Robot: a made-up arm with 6 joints.
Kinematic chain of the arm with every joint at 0, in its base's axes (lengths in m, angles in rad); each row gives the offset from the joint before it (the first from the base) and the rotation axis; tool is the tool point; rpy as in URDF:
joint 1: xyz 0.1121 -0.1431 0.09 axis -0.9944 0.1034 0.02
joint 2: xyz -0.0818 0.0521 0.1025 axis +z
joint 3: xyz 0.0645 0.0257 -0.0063 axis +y
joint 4: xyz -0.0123 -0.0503 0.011 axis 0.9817 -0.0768 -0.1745
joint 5: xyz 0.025 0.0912 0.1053 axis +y
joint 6: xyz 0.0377 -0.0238 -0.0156 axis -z
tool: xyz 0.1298 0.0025 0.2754 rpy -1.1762 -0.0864 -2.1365
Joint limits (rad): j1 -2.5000..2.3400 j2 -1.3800..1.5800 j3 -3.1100..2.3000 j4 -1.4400..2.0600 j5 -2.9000..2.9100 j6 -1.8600..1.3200
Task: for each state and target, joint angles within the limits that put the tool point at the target. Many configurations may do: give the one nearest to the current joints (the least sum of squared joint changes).
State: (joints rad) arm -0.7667 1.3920 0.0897 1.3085 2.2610 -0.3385
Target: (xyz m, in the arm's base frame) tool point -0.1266 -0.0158 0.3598
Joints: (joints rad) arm -0.7301 1.5070 0.1025 1.2661 2.3006 -0.3457
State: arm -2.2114 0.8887 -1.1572 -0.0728 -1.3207 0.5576
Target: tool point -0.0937 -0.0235 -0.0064
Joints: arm -1.9807 0.6986 -0.9967 -0.2505 -1.9077 0.8418
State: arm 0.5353 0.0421 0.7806 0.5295 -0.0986 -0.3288
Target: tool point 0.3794 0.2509 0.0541
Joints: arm 0.4283 0.4957 0.8591 -0.0424 0.2292 -0.4125
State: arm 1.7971 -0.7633 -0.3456 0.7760 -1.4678 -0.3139
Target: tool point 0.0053 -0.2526 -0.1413
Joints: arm 1.9310 -1.2048 -0.7970 0.5402 -2.3480 -0.4533
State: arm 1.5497 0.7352 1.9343 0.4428 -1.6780 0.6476
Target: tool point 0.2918 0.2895 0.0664
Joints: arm 1.0656 0.8869 1.4790 0.3921 -1.6110 0.4205
